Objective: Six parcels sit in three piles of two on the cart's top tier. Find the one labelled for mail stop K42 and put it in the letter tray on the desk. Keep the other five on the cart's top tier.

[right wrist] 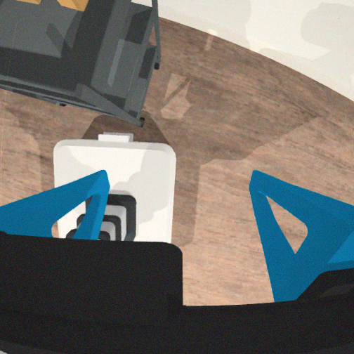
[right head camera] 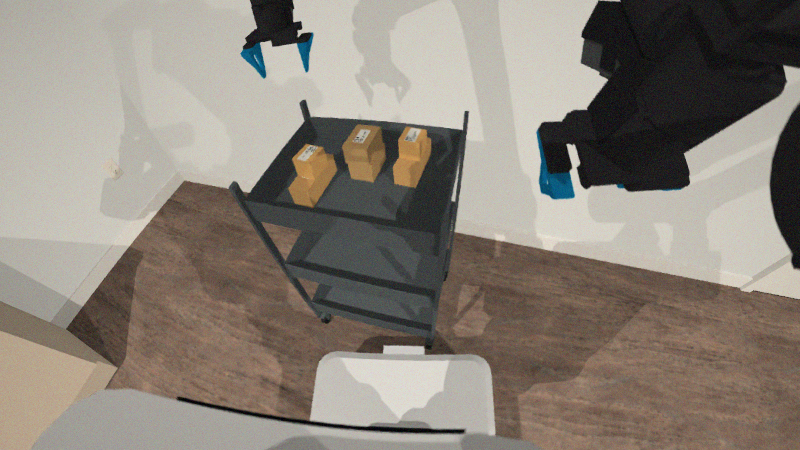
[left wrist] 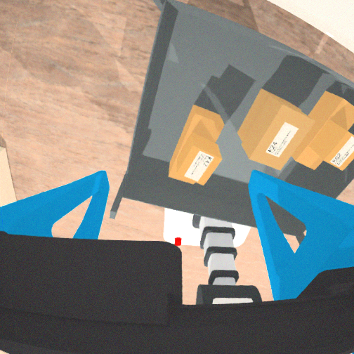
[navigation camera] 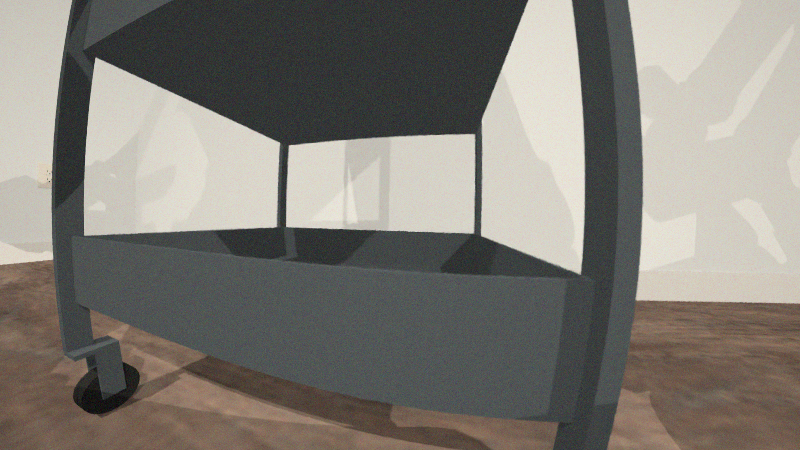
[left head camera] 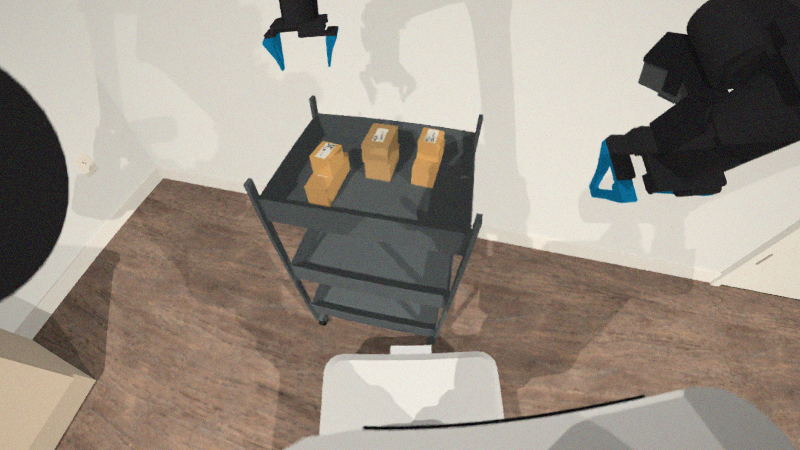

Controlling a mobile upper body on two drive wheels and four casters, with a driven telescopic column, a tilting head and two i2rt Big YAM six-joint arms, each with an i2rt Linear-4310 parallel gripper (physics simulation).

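Frame: origin at the left arm's base, x back, y down, z right, level; centimetres.
Seen in the pictures: left gripper, between the fingertips: (right head camera: 285,74) (left head camera: 306,67); right gripper, between the fingertips: (right head camera: 580,184) (left head camera: 621,189).
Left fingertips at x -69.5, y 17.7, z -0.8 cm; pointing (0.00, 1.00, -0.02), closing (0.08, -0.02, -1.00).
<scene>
Offsets run from my left fingertips to a thing's top centre. "spot": to the spot under its first point.
Three piles of tan parcels stand on the top tier of the grey cart @[spot: dz +11.6, dx +18.4, dy +25.7 cm] (left head camera: 363,215) (right head camera: 346,215) (left wrist: 155,189). The left pile's top parcel @[dz +3.5, dx +8.7, dy +15.4 cm] (left head camera: 324,162) (right head camera: 307,167) (left wrist: 199,165) has a label that appears to read K42, upside down in the left wrist view. The middle top parcel @[dz +15.1, dx +3.1, dy +15.6 cm] (left head camera: 377,144) (right head camera: 358,146) (left wrist: 275,140) reads K24. The right top parcel's label @[spot: dz +26.6, dx +3.8, dy +15.4 cm] (left head camera: 431,136) (right head camera: 413,134) (left wrist: 344,150) reads like K92 or K02. Lower parcels' labels are hidden. My left gripper (left head camera: 306,67) (right head camera: 285,74) (left wrist: 178,178) is open, raised above the cart. My right gripper (right wrist: 179,177) is open, right of the cart. The letter tray does not show.
My white base (left head camera: 413,386) (right head camera: 402,386) (right wrist: 150,165) stands just in front of the cart. The cart's lower tiers and bottom front wall (navigation camera: 313,330) face the navigation camera. A tan block @[spot: dz -105.9, dx +61.6, dy +67.3 cm] (left head camera: 39,391) (right head camera: 44,380) is at the lower left. A white wall (left head camera: 548,111) is behind the cart.
</scene>
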